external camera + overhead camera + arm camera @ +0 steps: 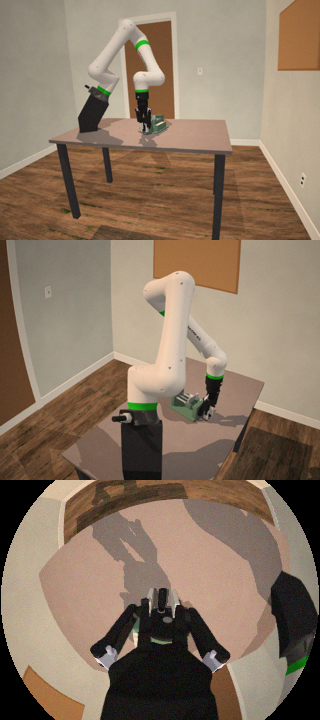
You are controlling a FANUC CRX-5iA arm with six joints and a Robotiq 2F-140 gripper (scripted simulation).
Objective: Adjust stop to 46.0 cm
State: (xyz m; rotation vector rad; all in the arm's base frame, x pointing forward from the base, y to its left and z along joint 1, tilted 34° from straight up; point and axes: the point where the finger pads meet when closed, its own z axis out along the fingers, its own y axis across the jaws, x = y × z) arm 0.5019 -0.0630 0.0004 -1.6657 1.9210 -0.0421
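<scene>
Now: hand 2 cm to the right of the black handwheel and 1 cm above it. Round my hand: green stop fixture: 12 cm to the left, 3 cm above, 1 cm ahead.
</scene>
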